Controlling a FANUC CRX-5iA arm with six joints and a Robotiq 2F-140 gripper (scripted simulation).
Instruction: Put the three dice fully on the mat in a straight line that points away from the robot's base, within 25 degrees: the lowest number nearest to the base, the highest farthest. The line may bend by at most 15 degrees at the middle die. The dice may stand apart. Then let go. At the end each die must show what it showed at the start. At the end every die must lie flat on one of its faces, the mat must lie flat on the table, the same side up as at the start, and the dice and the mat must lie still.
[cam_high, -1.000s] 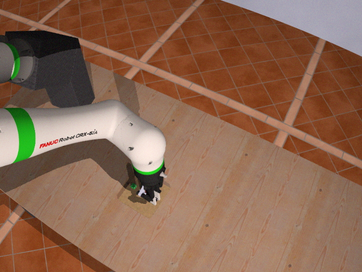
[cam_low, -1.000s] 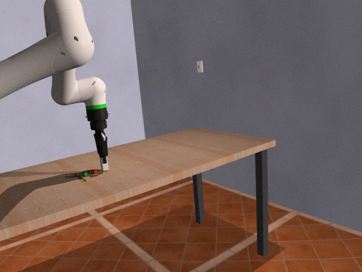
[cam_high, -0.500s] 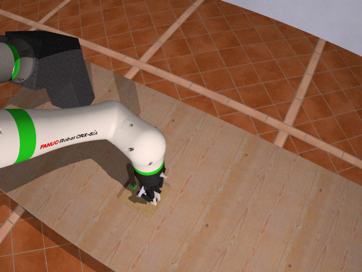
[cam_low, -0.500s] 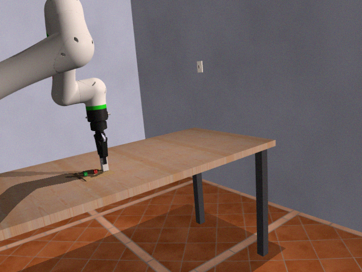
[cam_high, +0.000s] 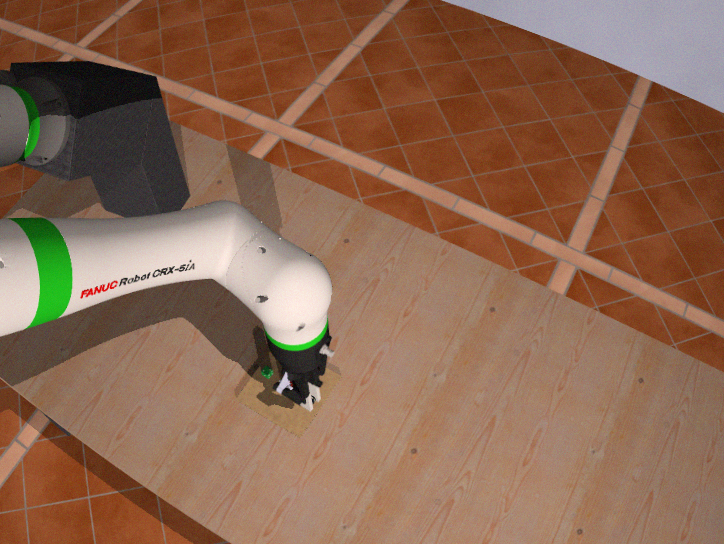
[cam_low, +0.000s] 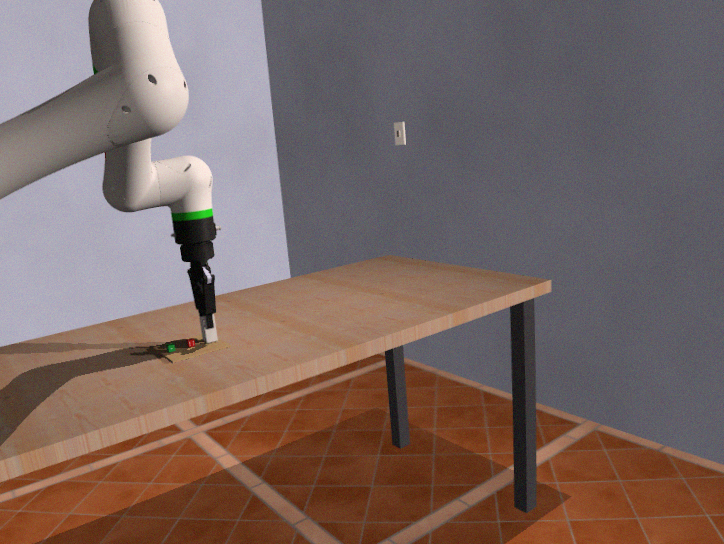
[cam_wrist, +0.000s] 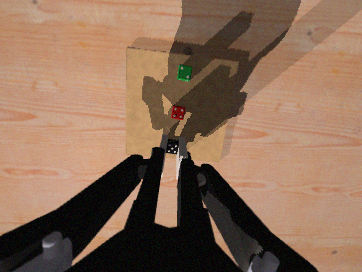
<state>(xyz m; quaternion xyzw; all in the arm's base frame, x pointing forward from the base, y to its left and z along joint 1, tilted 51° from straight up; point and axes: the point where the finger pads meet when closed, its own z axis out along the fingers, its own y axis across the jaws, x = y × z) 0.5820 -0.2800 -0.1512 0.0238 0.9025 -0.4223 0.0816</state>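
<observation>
Now: the black die 3 cm below my hand. From my hand the other things lie so: red die (5 cm behind, 1 cm to the left, 3 cm below); green die (10 cm behind, 1 cm to the left, 3 cm below); tan mat (5 cm behind, 1 cm to the left, 4 cm below).
</observation>
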